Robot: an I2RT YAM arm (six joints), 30 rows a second.
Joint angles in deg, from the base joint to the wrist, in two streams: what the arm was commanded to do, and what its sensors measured. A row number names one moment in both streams.
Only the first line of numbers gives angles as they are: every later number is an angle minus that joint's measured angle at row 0.
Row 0, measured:
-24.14 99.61 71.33 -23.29 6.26 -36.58
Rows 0 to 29, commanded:
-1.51 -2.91 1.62 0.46 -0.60 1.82
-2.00 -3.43 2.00 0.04 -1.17 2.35
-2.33 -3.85 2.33 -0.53 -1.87 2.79
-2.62 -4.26 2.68 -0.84 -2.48 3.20
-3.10 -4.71 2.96 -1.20 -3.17 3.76
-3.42 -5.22 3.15 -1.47 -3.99 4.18
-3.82 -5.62 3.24 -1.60 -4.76 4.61
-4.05 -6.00 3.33 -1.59 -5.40 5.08
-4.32 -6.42 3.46 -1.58 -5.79 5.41
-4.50 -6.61 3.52 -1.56 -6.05 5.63
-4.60 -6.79 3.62 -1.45 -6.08 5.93
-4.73 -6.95 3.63 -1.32 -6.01 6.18
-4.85 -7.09 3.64 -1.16 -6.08 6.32
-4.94 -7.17 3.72 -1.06 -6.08 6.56
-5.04 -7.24 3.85 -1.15 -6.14 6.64
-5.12 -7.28 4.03 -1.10 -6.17 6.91
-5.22 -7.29 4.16 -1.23 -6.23 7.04
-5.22 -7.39 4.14 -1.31 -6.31 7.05
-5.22 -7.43 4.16 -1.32 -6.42 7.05
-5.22 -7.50 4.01 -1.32 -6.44 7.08
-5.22 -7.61 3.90 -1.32 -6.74 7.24
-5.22 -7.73 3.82 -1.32 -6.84 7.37
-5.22 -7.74 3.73 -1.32 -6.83 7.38
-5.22 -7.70 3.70 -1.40 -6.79 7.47
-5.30 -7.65 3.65 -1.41 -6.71 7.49
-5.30 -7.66 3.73 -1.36 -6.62 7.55
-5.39 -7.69 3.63 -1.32 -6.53 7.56
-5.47 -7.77 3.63 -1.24 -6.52 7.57
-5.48 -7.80 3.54 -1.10 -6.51 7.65
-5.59 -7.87 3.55 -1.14 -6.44 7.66
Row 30, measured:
-5.12 -6.16 2.69 -0.39 -6.03 6.69
